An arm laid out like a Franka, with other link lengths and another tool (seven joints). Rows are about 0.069 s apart.
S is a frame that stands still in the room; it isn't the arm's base.
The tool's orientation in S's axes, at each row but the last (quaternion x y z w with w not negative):
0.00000 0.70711 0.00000 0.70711
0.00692 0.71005 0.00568 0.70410
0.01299 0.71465 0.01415 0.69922
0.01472 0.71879 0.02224 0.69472
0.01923 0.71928 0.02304 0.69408
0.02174 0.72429 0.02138 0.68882
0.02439 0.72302 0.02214 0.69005
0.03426 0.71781 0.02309 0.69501
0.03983 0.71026 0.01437 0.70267
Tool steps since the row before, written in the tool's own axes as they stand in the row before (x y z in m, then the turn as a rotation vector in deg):
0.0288 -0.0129 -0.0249 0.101 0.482 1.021
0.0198 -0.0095 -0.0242 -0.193 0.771 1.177
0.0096 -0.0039 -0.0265 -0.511 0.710 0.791
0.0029 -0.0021 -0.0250 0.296 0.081 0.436
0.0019 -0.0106 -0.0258 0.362 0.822 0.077
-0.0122 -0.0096 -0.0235 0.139 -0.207 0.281
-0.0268 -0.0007 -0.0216 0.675 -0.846 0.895
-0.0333 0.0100 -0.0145 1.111 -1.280 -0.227
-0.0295 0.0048 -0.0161 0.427 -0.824 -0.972
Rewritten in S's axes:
-0.0249 -0.0129 -0.0288 1.021 0.482 -0.101
-0.0244 -0.0091 -0.0198 1.180 0.765 0.197
-0.0267 -0.0036 -0.0092 0.801 0.692 0.521
-0.0251 -0.0022 -0.0022 0.425 0.101 -0.306
-0.0258 -0.0106 -0.0016 0.060 0.843 -0.315
-0.0229 -0.0103 0.0128 0.273 -0.198 -0.165
-0.0203 -0.0024 0.0277 0.859 -0.801 -0.770
-0.0133 0.0075 0.0345 -0.284 -1.182 -1.203
-0.0156 0.0031 0.0300 -1.005 -0.754 -0.477

